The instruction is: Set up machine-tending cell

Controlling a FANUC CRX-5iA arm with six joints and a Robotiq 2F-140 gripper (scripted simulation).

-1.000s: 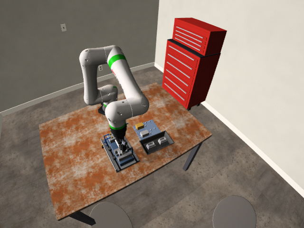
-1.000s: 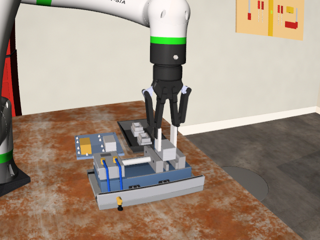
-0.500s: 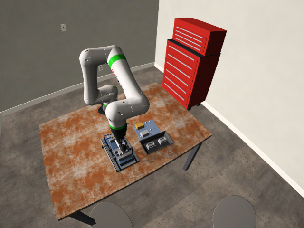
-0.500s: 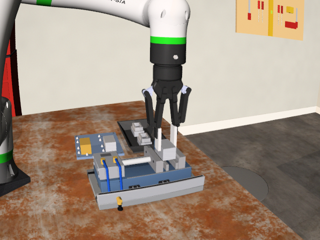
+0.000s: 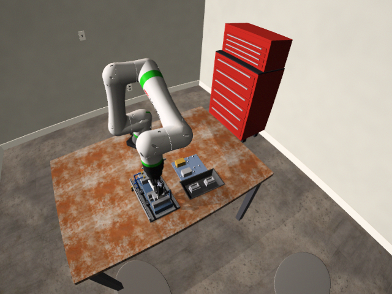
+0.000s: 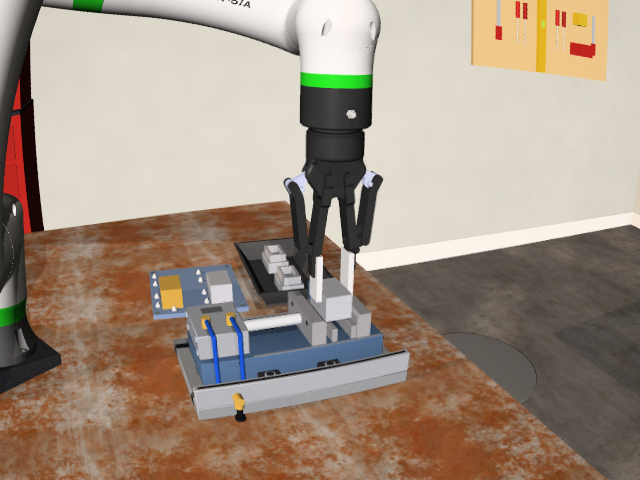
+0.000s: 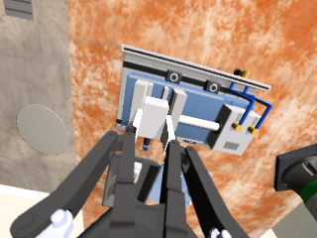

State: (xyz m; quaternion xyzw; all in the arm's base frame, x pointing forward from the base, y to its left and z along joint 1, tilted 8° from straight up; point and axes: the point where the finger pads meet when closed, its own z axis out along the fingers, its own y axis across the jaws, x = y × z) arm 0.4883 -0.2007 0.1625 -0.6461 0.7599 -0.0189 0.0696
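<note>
Right now my hand is 7 cm past the vise, 1 cm to the right of it and 10 cm above it. Round my hand: brass blank 16 cm behind, 27 cm to the left, 11 cm below.
</note>
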